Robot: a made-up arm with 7 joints. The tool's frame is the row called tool.
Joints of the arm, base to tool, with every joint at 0 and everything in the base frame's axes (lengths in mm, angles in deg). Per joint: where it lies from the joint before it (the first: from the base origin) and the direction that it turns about. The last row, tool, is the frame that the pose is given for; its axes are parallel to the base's.
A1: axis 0.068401 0.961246 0.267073 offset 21 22.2 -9
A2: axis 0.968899 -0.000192 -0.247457 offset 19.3 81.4 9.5
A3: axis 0.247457 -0.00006 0.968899 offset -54.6 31 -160.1
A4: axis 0.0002 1 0.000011 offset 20.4 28.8 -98.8
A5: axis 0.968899 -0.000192 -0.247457 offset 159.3 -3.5 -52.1
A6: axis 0.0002 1 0.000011 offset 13.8 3.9 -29.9
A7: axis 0.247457 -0.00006 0.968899 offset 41.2 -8 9.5
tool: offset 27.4 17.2 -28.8
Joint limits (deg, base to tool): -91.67..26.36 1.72..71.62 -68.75..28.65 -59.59..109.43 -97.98..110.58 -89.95..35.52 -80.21..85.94
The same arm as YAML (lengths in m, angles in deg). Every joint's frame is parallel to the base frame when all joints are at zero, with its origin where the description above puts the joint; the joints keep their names.
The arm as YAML. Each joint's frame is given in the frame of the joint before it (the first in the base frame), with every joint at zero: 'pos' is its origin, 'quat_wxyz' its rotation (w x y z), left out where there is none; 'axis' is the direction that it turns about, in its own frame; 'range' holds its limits. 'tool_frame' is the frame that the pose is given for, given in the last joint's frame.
length_unit: m
angle_unit: deg
joints:
  - joint: A1
    pos: [0.021, 0.0222, -0.009]
    axis: [0.068403, 0.961235, 0.26711]
    range: [-91.67, 26.36]
  - joint: A2
    pos: [0.0193, 0.0814, 0.0095]
    axis: [0.968889, -0.0002, -0.247497]
    range: [1.72, 71.62]
  - joint: A3
    pos: [-0.0546, 0.031, -0.1601]
    axis: [0.247497, -0.0001, 0.968889]
    range: [-68.75, 28.65]
  - joint: A4
    pos: [0.0204, 0.0288, -0.0988]
    axis: [0.0002, 1.0, 0.0]
    range: [-59.59, 109.43]
  - joint: A5
    pos: [0.1593, -0.0035, -0.0521]
    axis: [0.968889, -0.0002, -0.247497]
    range: [-97.98, 110.58]
  - joint: A6
    pos: [0.0138, 0.0039, -0.0299]
    axis: [0.0002, 1.0, 0.0]
    range: [-89.95, 35.52]
  - joint: A7
    pos: [0.0412, -0.008, 0.0095]
    axis: [0.247497, -0.0001, 0.968889]
    range: [-80.21, 85.94]
tool_frame:
  pos: [0.0274, 0.0172, -0.0288]

